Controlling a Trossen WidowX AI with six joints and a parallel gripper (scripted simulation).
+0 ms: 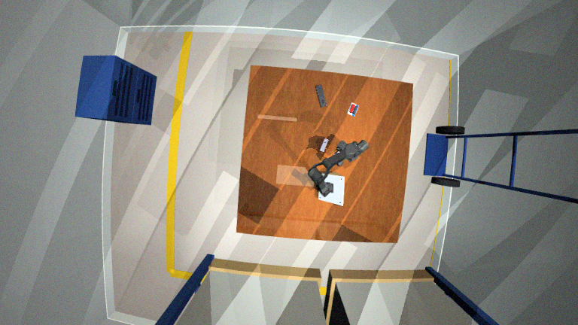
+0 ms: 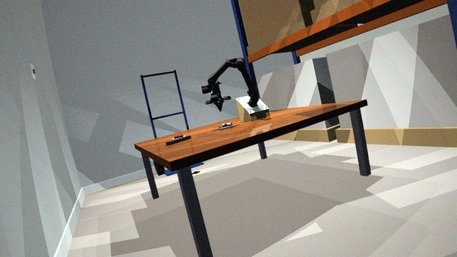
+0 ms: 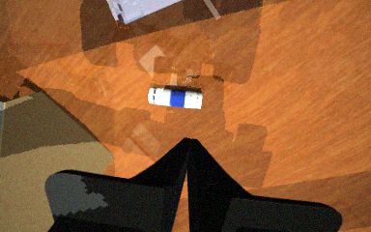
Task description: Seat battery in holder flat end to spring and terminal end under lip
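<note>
Right now the battery is 1 cm behind my gripper tip, 1 cm to the left of it and 11 cm below it. Also, from my gripper tip: dark bar: 42 cm ahead, 13 cm to the left, 10 cm below; then white card: 32 cm ahead, 12 cm to the right, 11 cm below.
</note>
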